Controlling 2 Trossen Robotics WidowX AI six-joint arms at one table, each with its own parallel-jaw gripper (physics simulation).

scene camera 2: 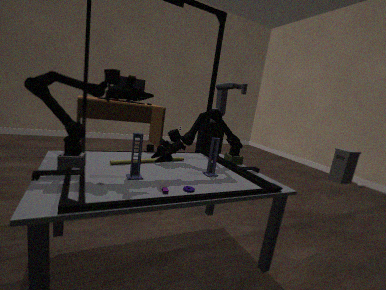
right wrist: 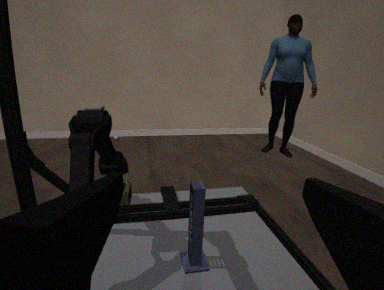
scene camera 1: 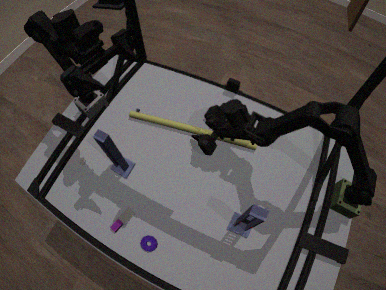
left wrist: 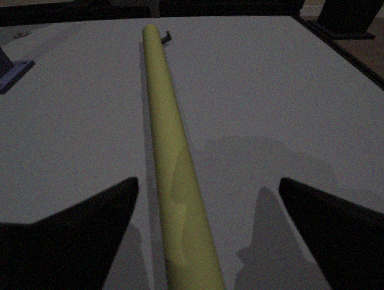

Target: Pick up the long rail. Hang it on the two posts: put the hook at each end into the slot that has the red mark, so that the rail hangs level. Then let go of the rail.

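Places are measured from the left arm's base along level axes (x right, y ahead, z up), in metres.
Pixels of known places: left gripper, fingertip midpoint: point(scene camera 2: 152, 159) point(scene camera 1: 198, 126) point(left wrist: 209, 184); right gripper, fingertip midpoint: point(scene camera 2: 153, 95) point(right wrist: 214, 185) point(scene camera 1: 121, 73); left arm's base, origin of the base link: point(scene camera 2: 234, 155) point(scene camera 1: 351, 196); right arm's base, origin of the base link: point(scene camera 2: 72, 154) point(scene camera 1: 88, 97).
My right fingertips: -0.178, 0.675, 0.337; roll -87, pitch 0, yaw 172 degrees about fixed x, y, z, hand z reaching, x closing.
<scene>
For each thing: its top centre in the pictures, then the offset to it from my right fingertips, as dx, dy, dz. "spot": a spot on its surface instead.
- long yellow rail, middle of its top: point(left wrist: 180, 144) point(scene camera 1: 190, 125) point(scene camera 2: 150, 158) +0.155, -0.058, -0.369
- small dark hook, surface spot: point(left wrist: 167, 37) point(scene camera 1: 138, 110) spot: +0.124, +0.155, -0.383
- left post, middle of its top: point(scene camera 1: 100, 135) -0.085, +0.069, -0.179
- right post, middle of its top: point(scene camera 1: 259, 212) point(right wrist: 197, 184) point(scene camera 2: 216, 138) -0.060, -0.361, -0.179
- red mark, surface spot: point(right wrist: 190, 230) spot: -0.049, -0.372, -0.306
- magenta block, middle of its top: point(scene camera 1: 121, 219) point(scene camera 2: 164, 186) -0.235, -0.038, -0.378
- purple ring, middle of its top: point(scene camera 1: 148, 243) -0.250, -0.149, -0.385
The long yellow rail point(scene camera 1: 160, 121) point(scene camera 2: 120, 162) point(left wrist: 165, 110) lies on the table behind the posts. A small dark hook point(scene camera 1: 138, 110) point(left wrist: 167, 37) shows at its far-left end. My left gripper point(scene camera 1: 205, 134) point(left wrist: 209, 184) is open and low over the rail, which passes between the spread fingers in the left wrist view; contact cannot be told. My right gripper point(scene camera 2: 150, 98) point(right wrist: 214, 185) is open, empty and high above the table. The left post point(scene camera 1: 111, 150) and right post point(scene camera 1: 252, 218) point(scene camera 2: 213, 157) point(right wrist: 197, 225) stand upright. A red mark point(right wrist: 190, 230) shows faintly on the right post.
A magenta block point(scene camera 1: 116, 225) point(scene camera 2: 165, 190) and a purple ring point(scene camera 1: 143, 243) lie near the table's front edge. A green block point(scene camera 1: 345, 199) is by the left arm's base. Dark frame bars run along the table's edges. A person point(right wrist: 290, 60) stands beyond the table.
</scene>
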